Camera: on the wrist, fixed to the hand. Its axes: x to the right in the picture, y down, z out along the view.
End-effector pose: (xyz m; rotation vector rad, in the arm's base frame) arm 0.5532 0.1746 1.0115 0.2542 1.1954 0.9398
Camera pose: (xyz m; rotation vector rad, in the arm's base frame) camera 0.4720 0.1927 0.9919 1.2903 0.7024 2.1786
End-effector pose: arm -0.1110 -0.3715 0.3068 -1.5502 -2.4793 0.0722
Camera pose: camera -0.0712 -0.3402 0.3757 -3.0193 -0.7701 0.3606
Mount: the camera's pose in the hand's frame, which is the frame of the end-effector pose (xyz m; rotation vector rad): 0.0220 0.0383 -0.0732 -0.0264 -0.1360 1.5360
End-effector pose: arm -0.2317 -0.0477 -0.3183 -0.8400 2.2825 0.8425
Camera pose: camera -0.2936 -0.0843 -0.2721 1.1774 2.4859 1.3835
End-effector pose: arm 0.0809 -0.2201 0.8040 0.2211 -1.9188 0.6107
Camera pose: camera 0.1144 -0.1475 0.8344 -1.3817 -1.9383 1.5355
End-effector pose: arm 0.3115 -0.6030 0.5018 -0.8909 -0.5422 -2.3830
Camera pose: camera 0.2857 -0.6791 0.4725 -0.9342 0.1706 -0.9264
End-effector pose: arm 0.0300 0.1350 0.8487 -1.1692 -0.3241 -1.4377
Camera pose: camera 0.0342 0.0559 0.8164 -1.0618 0.4654 -0.0096
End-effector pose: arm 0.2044 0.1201 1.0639 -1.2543 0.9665 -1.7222
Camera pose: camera 0.1350 0.0942 1.0212 -0.2958 1.3013 -0.3911
